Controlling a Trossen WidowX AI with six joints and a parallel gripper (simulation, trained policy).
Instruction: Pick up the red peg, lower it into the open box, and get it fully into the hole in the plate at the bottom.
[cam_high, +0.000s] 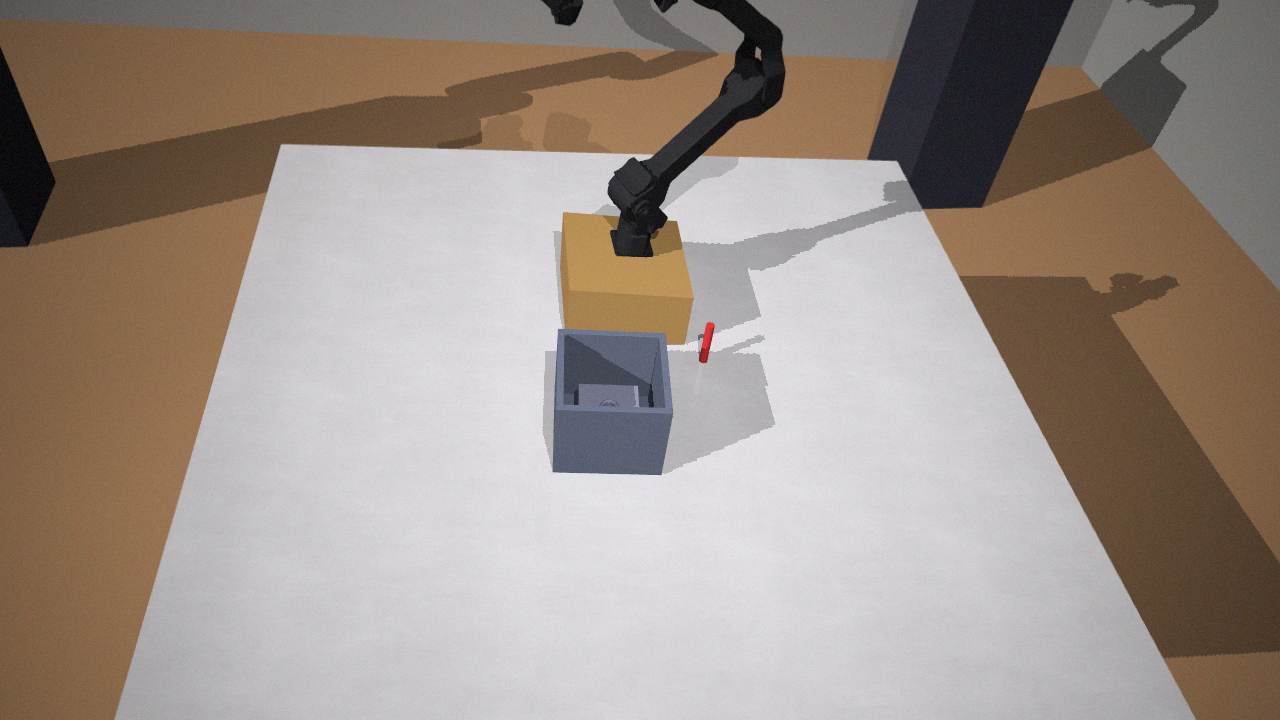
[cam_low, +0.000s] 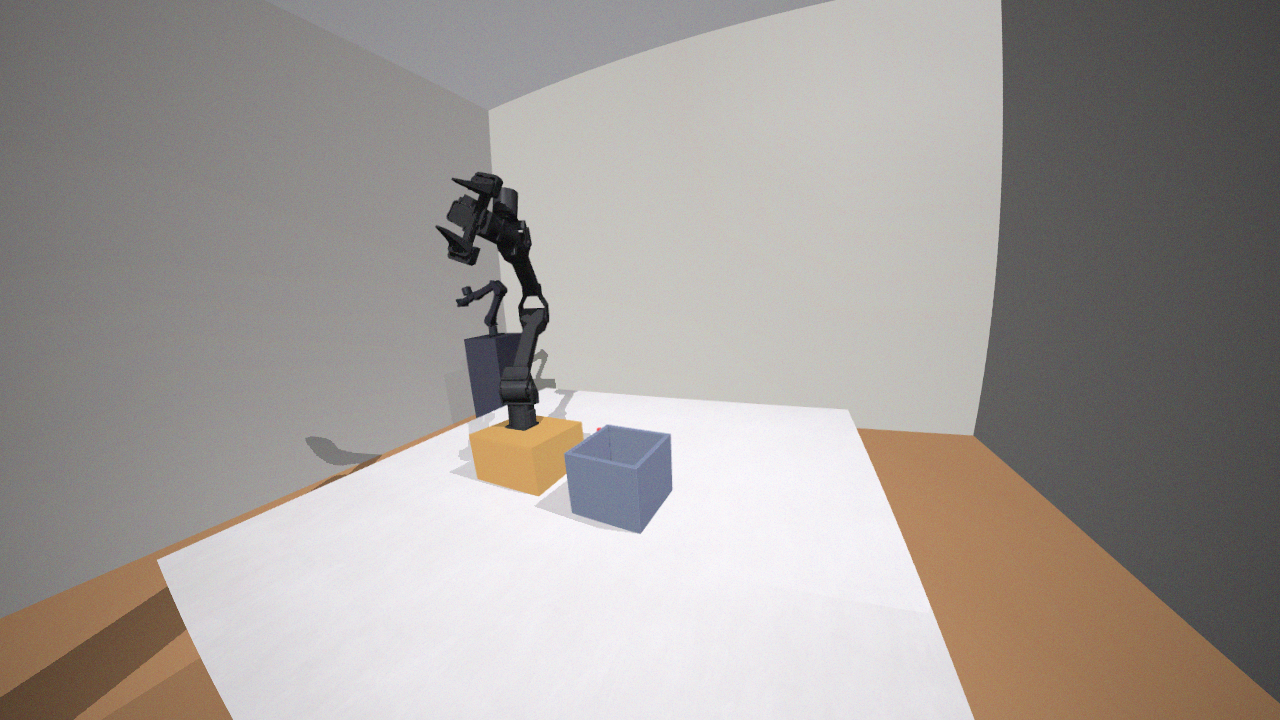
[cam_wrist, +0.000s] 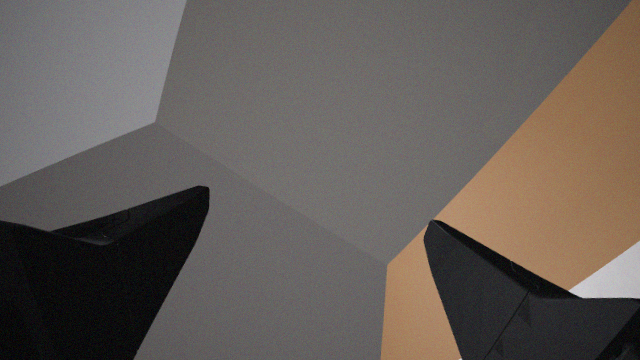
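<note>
My gripper tip is 58 cm above the red peg, 30 cm to the right of it and 12 cm short of it. From my gripper tip the other things lie so: plate (58 cm below, 26 cm ahead, 12 cm to the left).
</note>
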